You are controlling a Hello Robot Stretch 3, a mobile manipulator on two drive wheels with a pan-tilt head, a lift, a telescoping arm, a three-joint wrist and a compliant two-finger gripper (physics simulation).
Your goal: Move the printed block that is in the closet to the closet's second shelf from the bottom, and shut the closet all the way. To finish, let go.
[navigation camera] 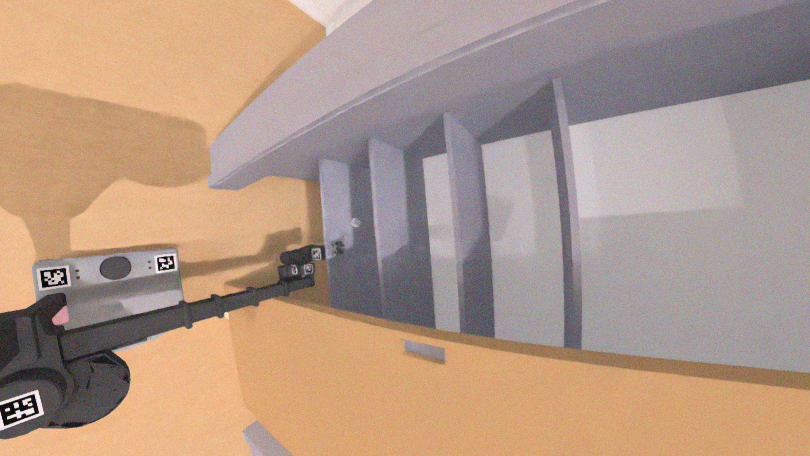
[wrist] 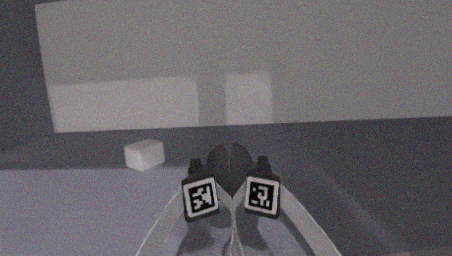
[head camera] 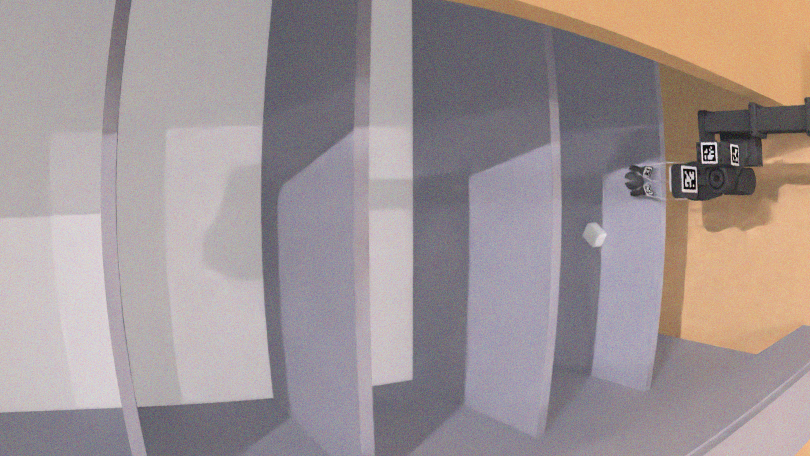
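Where they show: gripper, fingertip midpoint: [navigation camera: 343, 247] [wrist: 229, 163] [head camera: 627, 180]; robot's base, origin of the base link: [navigation camera: 116, 266].
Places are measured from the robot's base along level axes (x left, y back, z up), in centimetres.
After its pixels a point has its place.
The printed block [head camera: 594, 235] @[x -82.4, y -9.0, z 43.6 cm] [navigation camera: 355, 222] @[x -82.3, y -9.1, z 43.5 cm] [wrist: 144, 155] @[x -81.8, y -8.4, z 42.6 cm] is small and whitish. It sits toward the back of the closet's bottom board [head camera: 629, 288] @[x -74.1, y -19.0, z 40.7 cm] [navigation camera: 334, 198] @[x -72.8, y -21.0, z 40.7 cm] [wrist: 65, 215] @[x -72.0, y -12.6, z 40.7 cm]. The second shelf from the bottom [head camera: 510, 254] @[x -76.1, y -10.2, z 71.1 cm] [navigation camera: 388, 198] @[x -73.9, y -16.7, z 71.2 cm] is above it, which is to its left in the head view. My gripper [head camera: 634, 180] @[x -72.0, y 1.8, z 45.0 cm] [navigation camera: 338, 247] @[x -72.0, y 1.8, z 45.0 cm] [wrist: 229, 163] @[x -72.0, y 1.8, z 45.0 cm] is shut and empty, with its fingertips inside the closet low over the bottom board. The block is apart from it, to the left in the wrist view. The closet stands open; a wood-coloured door panel [head camera: 708, 39] @[x -34.9, y 17.8, z 72.9 cm] [navigation camera: 351, 385] @[x -34.8, y 31.1, z 84.1 cm] borders the opening.
Higher shelves [head camera: 362, 226] @[x -66.4, y -4.3, z 100.5 cm] [navigation camera: 569, 237] @[x -71.0, y 1.0, z 130.2 cm] cross the closet. A grey side wall [head camera: 680, 407] @[x -43.1, y -29.9, z 63.9 cm] [navigation camera: 340, 130] @[x -39.1, y -29.9, z 84.2 cm] bounds the block's side. The door panel carries a grey handle [navigation camera: 423, 350] @[x -36.1, y 17.5, z 103.9 cm]. My telescoping arm [head camera: 782, 118] @[x -31.8, y 10.4, z 56.5 cm] [navigation camera: 232, 300] @[x -21.4, y 9.7, z 56.8 cm] reaches in beside that panel, above the floor [head camera: 731, 283] @[x -68.4, y -22.4, z 0.0 cm].
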